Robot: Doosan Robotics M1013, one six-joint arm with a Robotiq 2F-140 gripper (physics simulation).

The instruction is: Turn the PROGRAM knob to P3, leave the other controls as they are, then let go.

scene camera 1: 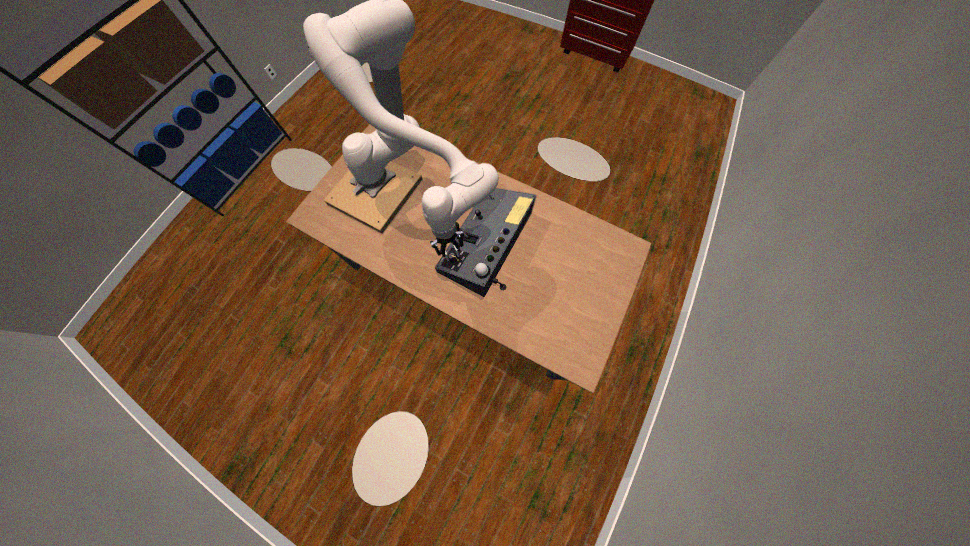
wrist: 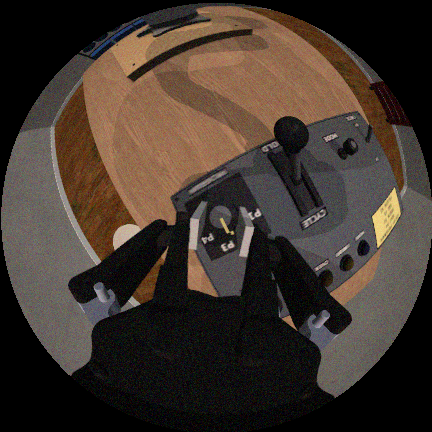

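Where they show: gripper, fingertip midpoint: [scene camera 1: 452,256] [wrist: 221,214]; arm's base, link origin: [scene camera 1: 373,178].
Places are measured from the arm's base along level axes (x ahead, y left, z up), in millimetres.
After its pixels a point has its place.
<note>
The PROGRAM knob [wrist: 219,213] {x 634, y -132, z 79 mm} is a round grey knob with a yellow pointer, on a black plate of the dark grey console [scene camera 1: 486,231] {x 695, y 52, z 78 mm} [wrist: 345,210] {x 707, y 60, z 83 mm}. My gripper [scene camera 1: 452,251] {x 639, y -132, z 72 mm} [wrist: 221,214] {x 639, y -132, z 72 mm} is shut on the knob, one pale fingertip on each side. The fingers are turned askew to the console. In the wrist view the yellow pointer leans to the P3 label [wrist: 227,246] {x 688, y -143, z 68 mm}, a little off it toward the right finger; I cannot tell whether it is exactly at P3. The P4 label [wrist: 207,239] {x 671, y -168, z 60 mm} lies to the left. P2 is hidden behind the right finger. In the scene view the arm and fingers hide the knob.
A black ball-topped lever [wrist: 291,134] {x 576, y -29, z 123 mm} stands beside the knob plate, near the right finger. The MODE knob [wrist: 350,146] {x 609, y 95, z 92 mm}, dark round buttons [wrist: 346,262] {x 772, y 30, z 126 mm} and a yellow note [scene camera 1: 519,210] {x 767, y 208, z 116 mm} [wrist: 387,218] {x 768, y 198, z 116 mm} lie farther along. A white ball [scene camera 1: 481,269] {x 800, y -134, z 161 mm} and a side crank [scene camera 1: 500,285] {x 874, y -91, z -37 mm} are at the near end.
</note>
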